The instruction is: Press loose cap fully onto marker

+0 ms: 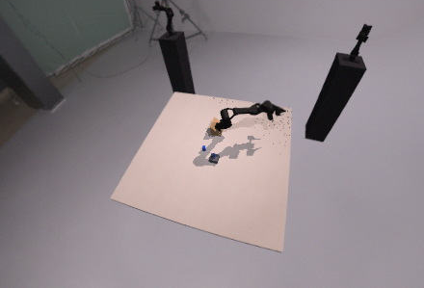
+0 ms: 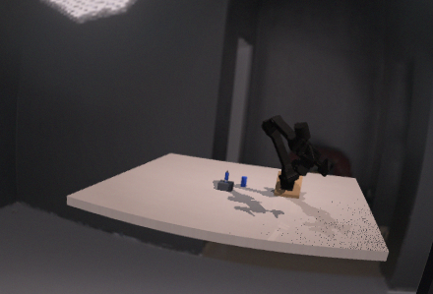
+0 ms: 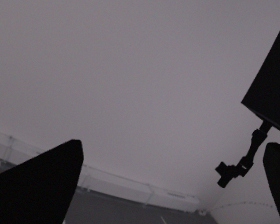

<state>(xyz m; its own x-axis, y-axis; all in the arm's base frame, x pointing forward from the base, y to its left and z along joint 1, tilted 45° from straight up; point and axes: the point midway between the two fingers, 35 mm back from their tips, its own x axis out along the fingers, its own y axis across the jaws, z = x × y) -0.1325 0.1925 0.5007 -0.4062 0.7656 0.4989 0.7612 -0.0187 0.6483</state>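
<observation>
Right now the holder block is 46 cm ahead of my gripper tip, 46 cm to the right of it and 24 cm below it. Round my gripper tip: blue cap (39 cm ahead, 57 cm to the right, 23 cm below).
</observation>
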